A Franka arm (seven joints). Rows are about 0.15 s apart.
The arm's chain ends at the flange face. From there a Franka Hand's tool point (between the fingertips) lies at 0.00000 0.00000 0.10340 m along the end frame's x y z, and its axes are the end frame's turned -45 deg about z.
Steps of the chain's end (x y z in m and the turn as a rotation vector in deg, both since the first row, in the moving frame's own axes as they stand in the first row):
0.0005 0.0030 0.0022 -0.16 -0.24 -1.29
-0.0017 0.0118 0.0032 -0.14 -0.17 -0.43
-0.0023 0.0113 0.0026 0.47 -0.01 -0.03
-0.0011 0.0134 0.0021 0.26 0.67 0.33
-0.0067 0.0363 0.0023 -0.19 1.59 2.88
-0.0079 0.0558 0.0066 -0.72 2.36 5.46
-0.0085 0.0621 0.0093 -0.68 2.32 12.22
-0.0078 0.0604 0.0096 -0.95 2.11 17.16
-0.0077 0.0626 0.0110 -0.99 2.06 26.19
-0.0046 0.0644 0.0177 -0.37 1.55 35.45
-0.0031 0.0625 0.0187 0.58 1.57 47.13
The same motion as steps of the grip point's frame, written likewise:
-0.0023 0.0024 0.0022 0.06 -0.28 -1.29
-0.0099 0.0071 0.0032 0.02 -0.22 -0.43
-0.0090 0.0058 0.0026 0.34 0.33 -0.03
-0.0091 0.0092 0.0021 -0.29 0.66 0.33
-0.0287 0.0232 0.0023 -1.26 0.99 2.88
-0.0431 0.0379 0.0065 -2.18 1.16 5.46
-0.0483 0.0419 0.0092 -2.12 1.16 12.22
-0.0473 0.0413 0.0095 -2.16 0.82 17.16
-0.0493 0.0429 0.0109 -2.16 0.76 26.19
-0.0481 0.0450 0.0177 -1.36 0.83 35.45
-0.0444 0.0442 0.0187 -0.70 1.52 47.13

